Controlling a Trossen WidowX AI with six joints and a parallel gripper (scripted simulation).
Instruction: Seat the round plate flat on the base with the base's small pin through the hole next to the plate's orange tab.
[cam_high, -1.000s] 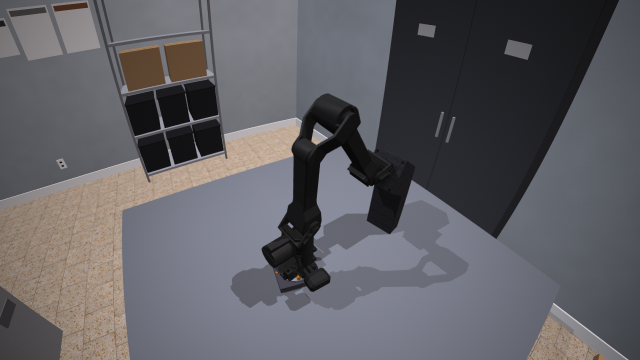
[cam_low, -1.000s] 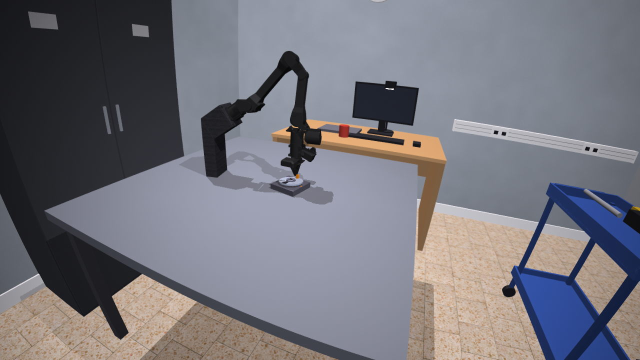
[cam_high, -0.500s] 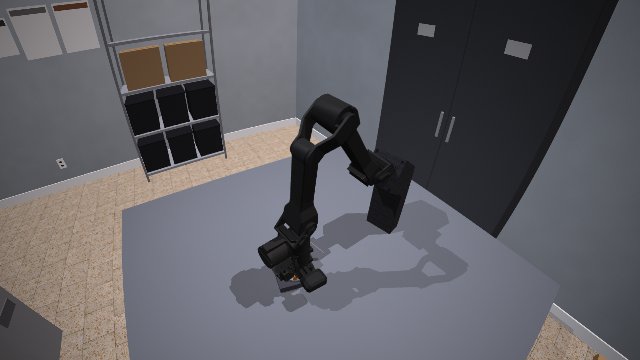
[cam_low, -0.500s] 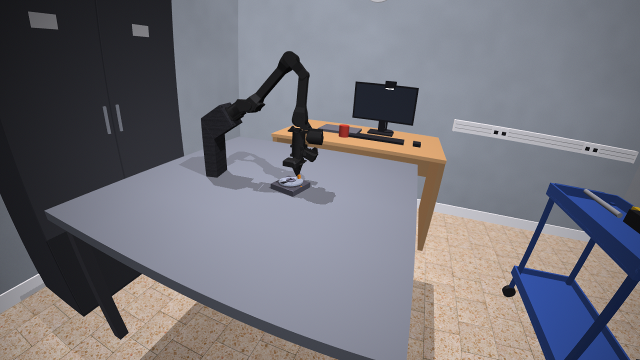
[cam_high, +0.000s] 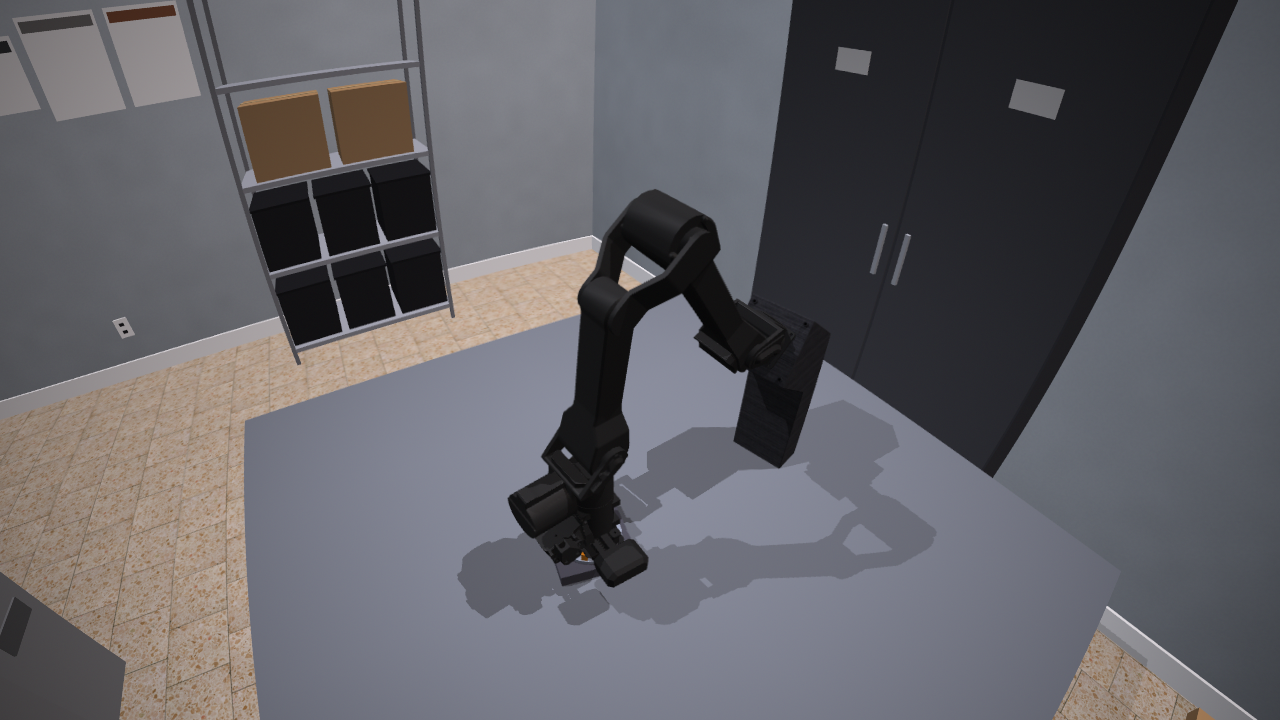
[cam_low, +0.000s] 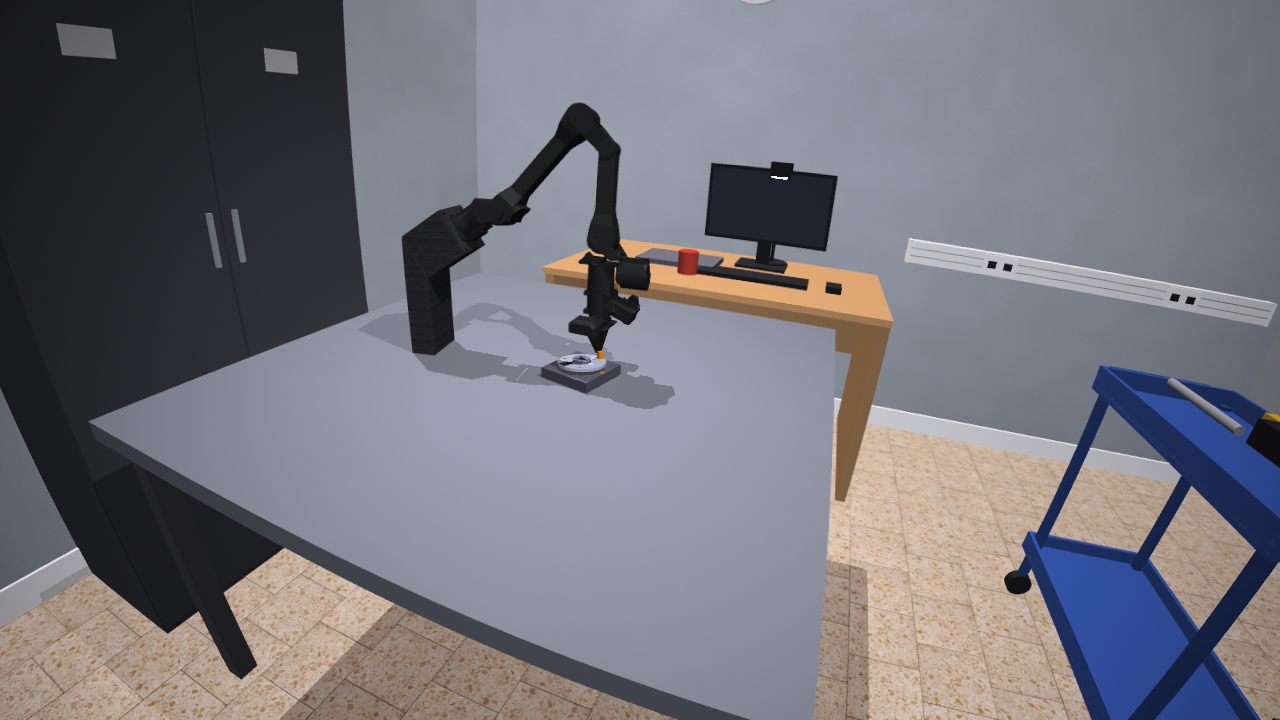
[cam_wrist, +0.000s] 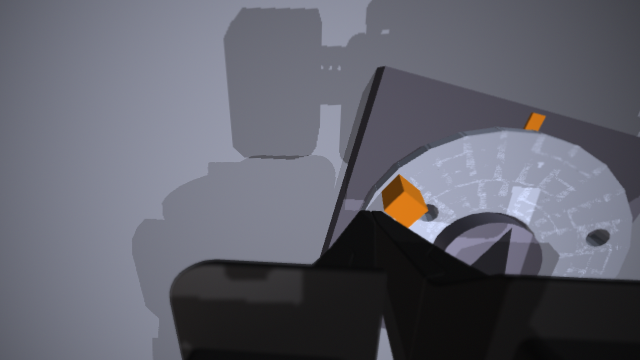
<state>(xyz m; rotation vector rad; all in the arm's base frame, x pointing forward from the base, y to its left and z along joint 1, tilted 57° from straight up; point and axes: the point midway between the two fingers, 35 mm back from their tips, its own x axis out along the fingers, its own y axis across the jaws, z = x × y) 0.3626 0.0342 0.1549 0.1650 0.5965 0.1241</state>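
My gripper is now 60 mm to the left of the orange mark, 50 mm above it and 40 mm short of it. Also, from my hand: raised centre hub 50 mm to the right, 40 mm below, 10 mm behind; then dark square base 60 mm below, 50 mm to the right, 10 mm behind; then round pale plate 50 mm to the right, 40 mm below, 10 mm behind.
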